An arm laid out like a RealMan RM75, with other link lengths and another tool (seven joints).
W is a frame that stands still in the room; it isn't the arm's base.
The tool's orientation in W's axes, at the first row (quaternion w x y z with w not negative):
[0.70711 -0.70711 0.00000 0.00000]
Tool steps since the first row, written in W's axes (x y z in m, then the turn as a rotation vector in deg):
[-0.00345 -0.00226 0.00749 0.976 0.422 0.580]
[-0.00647 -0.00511 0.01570 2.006 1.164 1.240]
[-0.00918 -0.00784 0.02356 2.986 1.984 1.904]
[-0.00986 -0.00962 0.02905 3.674 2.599 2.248]
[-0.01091 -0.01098 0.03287 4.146 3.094 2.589]
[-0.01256 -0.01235 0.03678 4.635 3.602 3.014]
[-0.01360 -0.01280 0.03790 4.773 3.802 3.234]
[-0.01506 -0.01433 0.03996 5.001 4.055 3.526]
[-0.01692 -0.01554 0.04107 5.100 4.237 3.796]
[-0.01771 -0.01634 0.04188 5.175 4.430 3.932]
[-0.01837 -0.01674 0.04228 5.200 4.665 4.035]
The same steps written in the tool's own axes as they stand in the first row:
[-0.00345 -0.00749 -0.00226 0.976 -0.580 0.422]
[-0.00647 -0.01570 -0.00511 2.006 -1.240 1.164]
[-0.00918 -0.02356 -0.00784 2.986 -1.904 1.984]
[-0.00986 -0.02905 -0.00962 3.674 -2.248 2.599]
[-0.01091 -0.03287 -0.01098 4.146 -2.589 3.094]
[-0.01256 -0.03678 -0.01235 4.635 -3.014 3.602]
[-0.01360 -0.03790 -0.01280 4.773 -3.234 3.802]
[-0.01506 -0.03996 -0.01433 5.001 -3.526 4.055]
[-0.01692 -0.04107 -0.01554 5.100 -3.796 4.237]
[-0.01771 -0.04188 -0.01634 5.175 -3.932 4.430]
[-0.01837 -0.04228 -0.01674 5.200 -4.035 4.665]

